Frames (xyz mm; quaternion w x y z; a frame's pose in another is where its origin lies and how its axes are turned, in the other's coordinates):
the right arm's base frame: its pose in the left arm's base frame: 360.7 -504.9 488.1 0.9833 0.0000 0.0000 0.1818
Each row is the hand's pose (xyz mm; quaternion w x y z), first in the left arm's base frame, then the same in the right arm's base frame.
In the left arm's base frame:
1: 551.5 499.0 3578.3 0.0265 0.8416 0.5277 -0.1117
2: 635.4 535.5 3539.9 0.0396 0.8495 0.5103 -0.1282
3: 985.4 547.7 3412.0 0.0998 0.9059 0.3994 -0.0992
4: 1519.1 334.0 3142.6 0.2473 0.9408 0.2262 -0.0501
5: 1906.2 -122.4 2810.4 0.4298 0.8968 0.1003 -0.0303
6: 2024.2 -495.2 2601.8 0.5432 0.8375 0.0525 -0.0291
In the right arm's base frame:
1: 537.1 869.3 3090.2 0.0058 0.9235 0.3659 -0.1147
2: 628.5 873.4 3051.8 0.0156 0.9281 0.3473 -0.1333
3: 959.8 759.7 2923.9 0.0801 0.9634 0.2280 -0.1157
4: 1381.8 369.3 2654.5 0.2341 0.9663 0.0514 -0.0942
5: 1580.1 -195.4 2322.3 0.4171 0.9001 -0.0644 -0.1079
6: 1557.0 -585.7 2113.7 0.5288 0.8331 -0.1006 -0.1274

